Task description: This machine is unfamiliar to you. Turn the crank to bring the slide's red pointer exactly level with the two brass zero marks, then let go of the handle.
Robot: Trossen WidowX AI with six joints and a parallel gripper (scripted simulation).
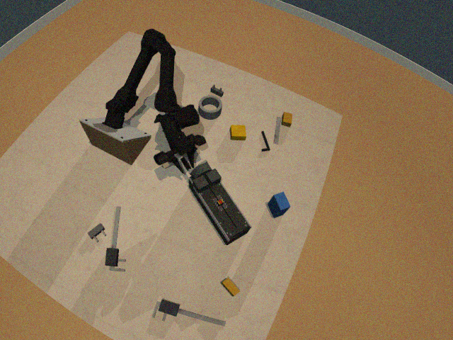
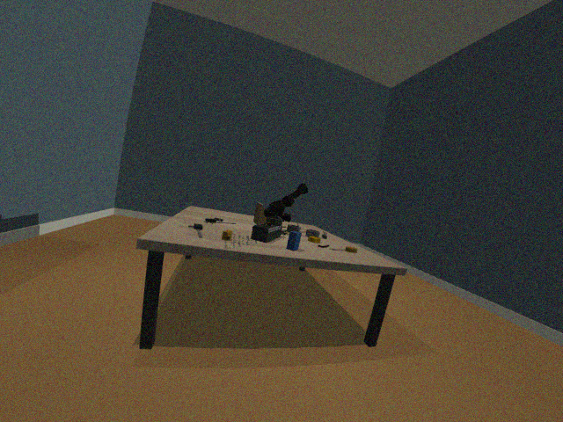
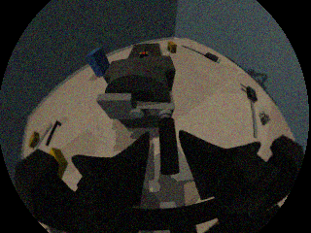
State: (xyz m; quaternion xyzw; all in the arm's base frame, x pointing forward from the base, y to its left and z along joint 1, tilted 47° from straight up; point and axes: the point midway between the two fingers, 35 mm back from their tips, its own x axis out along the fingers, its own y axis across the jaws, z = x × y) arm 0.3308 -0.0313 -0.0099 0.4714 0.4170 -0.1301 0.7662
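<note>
The crank handle lies 1 cm behind my gripper tip, 1 cm to the left of it and 2 cm above it. Round my gripper tip: yellow block 10 cm ahead, 27 cm to the left, 5 cm below; red pointer 15 cm ahead, 8 cm to the right, 2 cm above; blue cube 35 cm ahead, 1 cm to the left, 2 cm below.
</note>
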